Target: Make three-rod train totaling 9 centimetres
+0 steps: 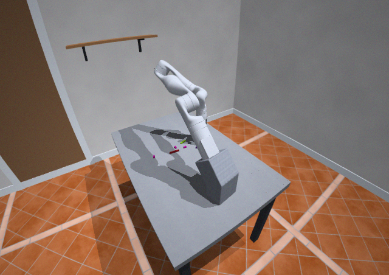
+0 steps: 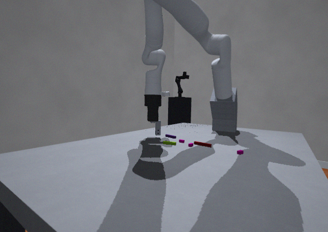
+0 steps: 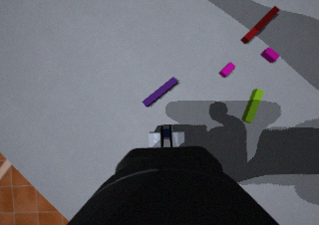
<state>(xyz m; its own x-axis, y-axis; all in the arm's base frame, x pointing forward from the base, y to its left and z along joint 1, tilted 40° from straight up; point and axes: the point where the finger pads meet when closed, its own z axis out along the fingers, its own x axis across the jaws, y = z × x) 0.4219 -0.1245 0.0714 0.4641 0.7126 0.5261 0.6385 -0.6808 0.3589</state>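
Right now my hand is 1 cm above the blue rod. The rest, counted from my hand: purple rod 5 cm behind, 3 cm to the left, 3 cm below; lime rod 5 cm ahead, 12 cm to the left, 3 cm below; red rod 4 cm behind, 22 cm to the left, 3 cm below.
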